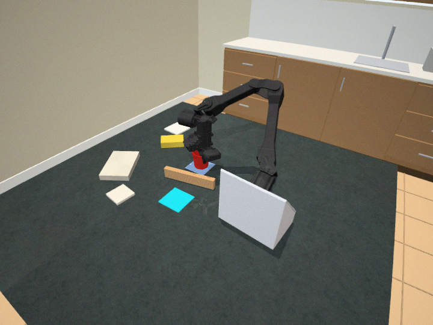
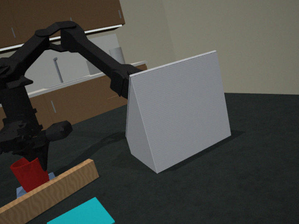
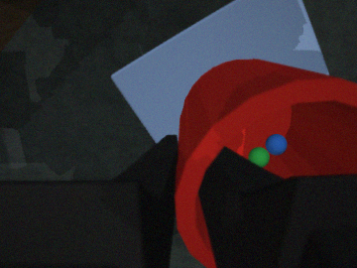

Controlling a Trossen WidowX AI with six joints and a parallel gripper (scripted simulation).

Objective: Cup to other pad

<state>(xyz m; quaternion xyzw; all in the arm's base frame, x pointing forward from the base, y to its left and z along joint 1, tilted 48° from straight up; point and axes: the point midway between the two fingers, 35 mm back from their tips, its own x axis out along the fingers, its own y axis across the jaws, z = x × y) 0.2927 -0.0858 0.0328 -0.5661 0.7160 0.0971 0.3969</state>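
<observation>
My gripper tip is 3 cm to the left of the green marble, 3 cm short of it and 2 cm above it. Also, from my gripper tip: red cup (3 cm ahead, 2 cm to the right); blue marble (4 cm ahead, 3 cm to the right, 2 cm below); light blue pad (5 cm below, 3 cm ahead, 1 cm to the right).
</observation>
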